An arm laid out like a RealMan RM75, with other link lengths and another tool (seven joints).
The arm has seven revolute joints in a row. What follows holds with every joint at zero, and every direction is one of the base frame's. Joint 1 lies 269.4 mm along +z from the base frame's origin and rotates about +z. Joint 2 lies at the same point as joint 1 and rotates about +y. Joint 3 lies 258.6 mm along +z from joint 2 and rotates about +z. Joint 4 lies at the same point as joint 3 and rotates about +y. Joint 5 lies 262.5 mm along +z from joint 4 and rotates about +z. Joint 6 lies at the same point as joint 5 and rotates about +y. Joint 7 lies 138.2 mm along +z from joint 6 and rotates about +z. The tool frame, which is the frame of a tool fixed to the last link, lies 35 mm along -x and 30 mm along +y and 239 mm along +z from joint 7; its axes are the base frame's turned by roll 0, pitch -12.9 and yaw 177.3 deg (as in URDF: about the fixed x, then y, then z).
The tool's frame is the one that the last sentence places.
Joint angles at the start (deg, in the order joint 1, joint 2, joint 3, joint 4, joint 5, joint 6, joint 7):
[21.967, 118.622, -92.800, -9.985, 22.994, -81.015, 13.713]
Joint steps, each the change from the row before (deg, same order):
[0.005, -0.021, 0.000, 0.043, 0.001, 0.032, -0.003]
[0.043, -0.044, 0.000, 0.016, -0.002, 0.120, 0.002]
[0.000, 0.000, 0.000, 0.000, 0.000, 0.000, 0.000]
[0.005, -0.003, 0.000, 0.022, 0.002, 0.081, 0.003]
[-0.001, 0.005, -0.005, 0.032, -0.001, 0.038, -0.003]
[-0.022, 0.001, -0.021, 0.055, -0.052, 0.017, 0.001]
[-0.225, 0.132, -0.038, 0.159, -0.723, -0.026, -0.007]
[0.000, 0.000, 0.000, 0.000, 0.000, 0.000, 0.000]
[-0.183, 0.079, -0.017, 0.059, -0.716, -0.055, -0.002]
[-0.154, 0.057, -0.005, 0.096, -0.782, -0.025, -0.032]
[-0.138, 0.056, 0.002, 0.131, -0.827, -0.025, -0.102]
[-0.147, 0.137, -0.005, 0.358, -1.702, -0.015, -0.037]
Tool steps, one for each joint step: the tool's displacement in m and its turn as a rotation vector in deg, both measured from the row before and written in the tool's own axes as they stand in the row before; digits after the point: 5 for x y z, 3 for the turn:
[-0.00038, 0.00029, 0.00005, -0.020, -0.059, -0.034]
[-0.00041, 0.00018, 0.00054, 0.001, -0.089, -0.034]
[0.00000, 0.00000, 0.00000, 0.000, 0.000, 0.000]
[-0.00060, 0.00017, 0.00016, -0.020, -0.094, -0.002]
[-0.00050, 0.00008, 0.00000, -0.012, -0.070, -0.009]
[-0.00073, -0.00013, -0.00020, 0.031, -0.096, -0.042]
[-0.00392, -0.00376, -0.00190, 0.500, -0.458, -0.242]
[0.00000, 0.00000, 0.00000, 0.000, 0.000, 0.000]
[-0.00252, -0.00388, -0.00143, 0.537, -0.288, -0.241]
[-0.00279, -0.00416, -0.00125, 0.581, -0.334, -0.316]
[-0.00302, -0.00447, -0.00123, 0.602, -0.361, -0.405]
[-0.00629, -0.01003, -0.00202, 1.359, -0.771, -0.645]

